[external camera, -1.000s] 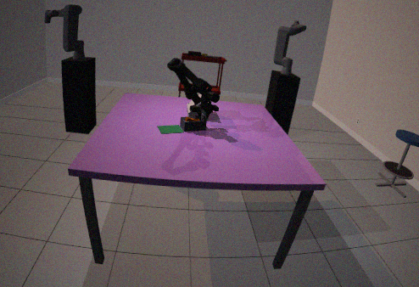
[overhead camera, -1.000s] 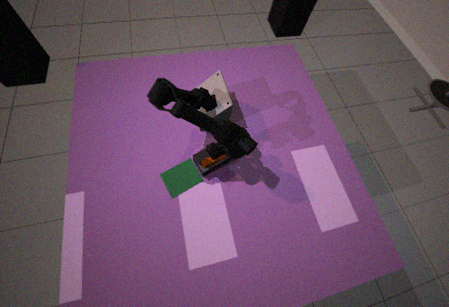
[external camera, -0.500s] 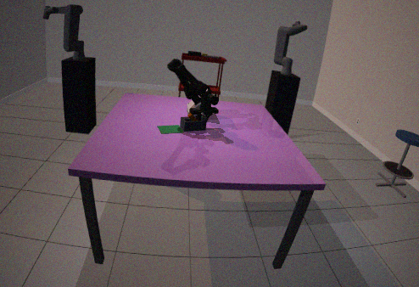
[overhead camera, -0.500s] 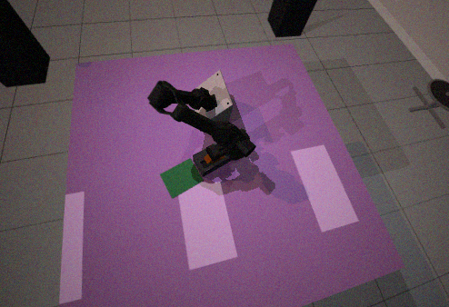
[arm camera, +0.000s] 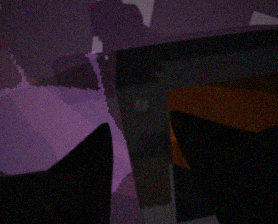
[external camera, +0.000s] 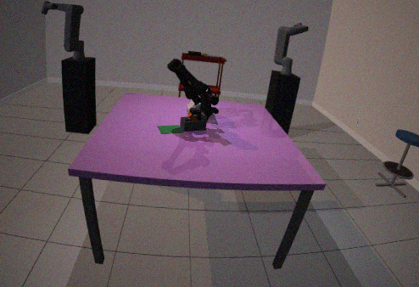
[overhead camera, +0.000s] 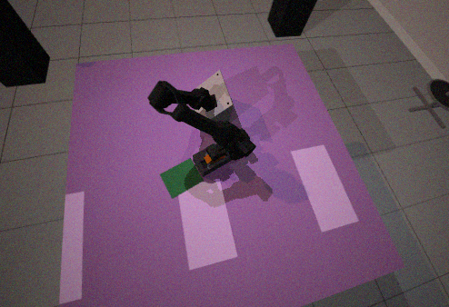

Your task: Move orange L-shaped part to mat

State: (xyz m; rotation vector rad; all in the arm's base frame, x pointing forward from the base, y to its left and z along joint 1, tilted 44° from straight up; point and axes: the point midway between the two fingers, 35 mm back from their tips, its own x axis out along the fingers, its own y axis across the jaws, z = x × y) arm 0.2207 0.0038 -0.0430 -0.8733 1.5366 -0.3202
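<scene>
My gripper tip is now 10 mm short of the orange L-shaped part, 50 mm to the left of it and 10 mm below it. Also, from my gripper tip: green mat 70 mm ahead, 210 mm to the right, 50 mm below.
</scene>
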